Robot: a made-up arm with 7 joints. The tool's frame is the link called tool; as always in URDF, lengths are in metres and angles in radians.
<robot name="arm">
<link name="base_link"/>
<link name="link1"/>
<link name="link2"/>
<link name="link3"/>
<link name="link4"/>
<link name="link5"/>
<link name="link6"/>
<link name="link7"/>
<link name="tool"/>
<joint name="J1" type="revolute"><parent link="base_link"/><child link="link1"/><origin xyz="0 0 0.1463" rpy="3.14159 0 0"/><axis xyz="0 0 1"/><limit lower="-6.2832" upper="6.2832"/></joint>
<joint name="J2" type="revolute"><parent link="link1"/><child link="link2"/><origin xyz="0 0.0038 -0.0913" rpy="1.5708 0 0"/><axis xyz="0 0 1"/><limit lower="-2.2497" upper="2.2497"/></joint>
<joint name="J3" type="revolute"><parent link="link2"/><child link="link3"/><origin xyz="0 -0.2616 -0.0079" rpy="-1.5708 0 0"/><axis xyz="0 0 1"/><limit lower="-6.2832" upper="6.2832"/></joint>
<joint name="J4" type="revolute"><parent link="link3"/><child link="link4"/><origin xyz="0 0.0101 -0.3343" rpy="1.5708 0 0"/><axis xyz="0 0 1"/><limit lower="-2.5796" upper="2.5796"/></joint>
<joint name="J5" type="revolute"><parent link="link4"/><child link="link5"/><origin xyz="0 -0.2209 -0.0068" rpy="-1.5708 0 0"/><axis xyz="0 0 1"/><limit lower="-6.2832" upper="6.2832"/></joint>
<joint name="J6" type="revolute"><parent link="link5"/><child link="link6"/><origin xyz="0 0.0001 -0.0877" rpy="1.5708 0 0"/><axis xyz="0 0 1"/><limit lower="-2.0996" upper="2.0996"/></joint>
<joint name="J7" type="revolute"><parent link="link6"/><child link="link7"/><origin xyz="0 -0.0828 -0.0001" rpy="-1.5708 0 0"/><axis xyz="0 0 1"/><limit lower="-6.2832" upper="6.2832"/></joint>
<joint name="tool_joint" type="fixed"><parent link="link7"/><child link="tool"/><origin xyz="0 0 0"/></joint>
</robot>
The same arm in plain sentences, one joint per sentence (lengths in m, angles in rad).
The arm has seven revolute joints in a row. What follows holds with every joint at zero, and every direction is one of the base frame's. Joint 1 sits 0.1463 m along +z from the base frame's origin and rotates about -z, from -6.2832 to 6.2832 rad. Joint 2 sits 0.0038 m along -y and 0.0913 m along +z from joint 1 and rotates about +y, from -2.2497 to 2.2497 rad. Joint 3 sits 0.0079 m along -y and 0.2616 m along +z from joint 2 and rotates about -z, from -6.2832 to 6.2832 rad. Joint 4 sits 0.0101 m along -y and 0.3343 m along +z from joint 3 and rotates about +y, from -2.5796 to 2.5796 rad. Joint 5 sits 0.0068 m along -y and 0.2209 m along +z from joint 4 and rotates about -z, from -6.2832 to 6.2832 rad. Joint 6 sits 0.0001 m along -y and 0.0877 m along +z from joint 5 and rotates about +y, from -2.0996 to 2.0996 rad. Joint 7 sits 0.0001 m along -y and 0.0828 m along +z from joint 6 and rotates about -z, from -6.2832 to 6.2832 rad. The tool frame, which is the frame that the pose is given for, sits at the same point as joint 7; its axes are the base frame's turned by roll 3.1416, pitch 0 and yaw 0 rad (as in URDF: about the fixed x, then y, then z).
